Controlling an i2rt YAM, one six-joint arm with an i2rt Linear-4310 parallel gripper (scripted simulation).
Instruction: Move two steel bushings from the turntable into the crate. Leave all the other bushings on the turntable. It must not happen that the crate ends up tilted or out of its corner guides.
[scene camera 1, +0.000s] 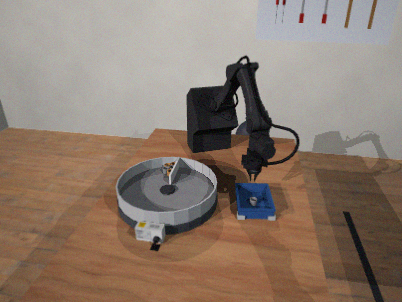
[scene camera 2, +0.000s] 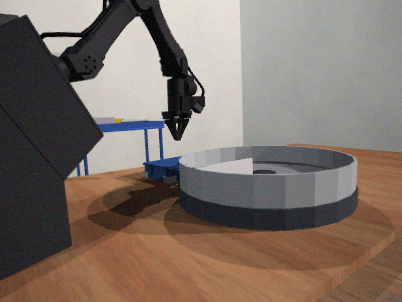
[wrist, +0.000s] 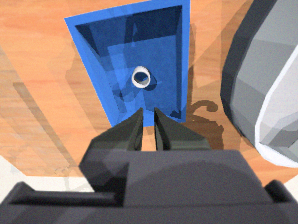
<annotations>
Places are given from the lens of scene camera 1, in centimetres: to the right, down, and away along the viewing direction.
crate (scene camera 1: 265, 207): 27, 24, 125
grey turntable (scene camera 1: 150, 190): -22, 17, 127
</annotations>
